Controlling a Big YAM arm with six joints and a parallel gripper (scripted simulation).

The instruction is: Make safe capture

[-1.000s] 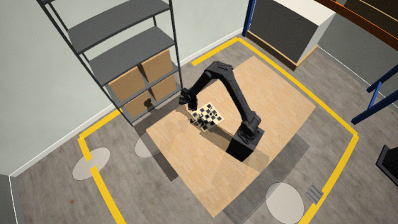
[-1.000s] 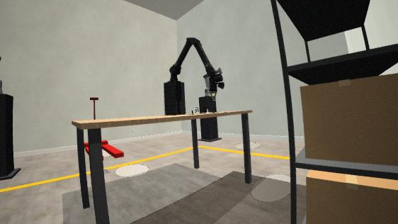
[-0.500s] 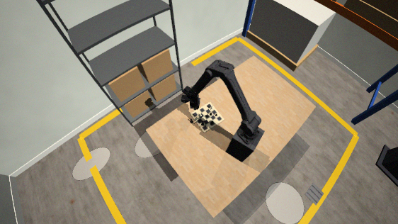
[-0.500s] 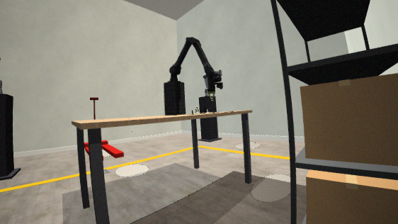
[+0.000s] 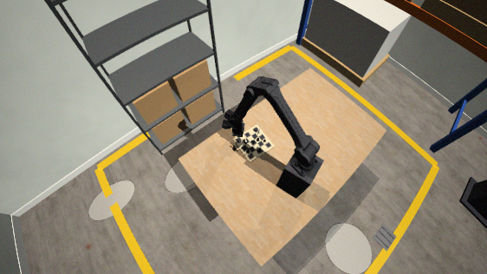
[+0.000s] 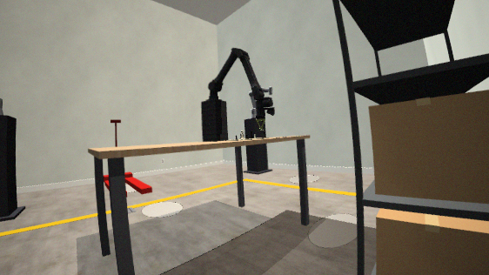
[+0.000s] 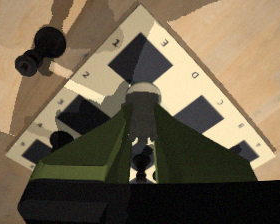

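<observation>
Right now my hand is 6 cm above the white pawn, 4 cm past it and 3 cm to the left of it. From my hand the other things lie so: black piece 11 cm behind, 4 cm below, 1 cm to the left; chessboard 8 cm behind, 7 cm to the right, 7 cm below; dark chess piece 7 cm to the left, 5 cm below, 3 cm behind.
</observation>
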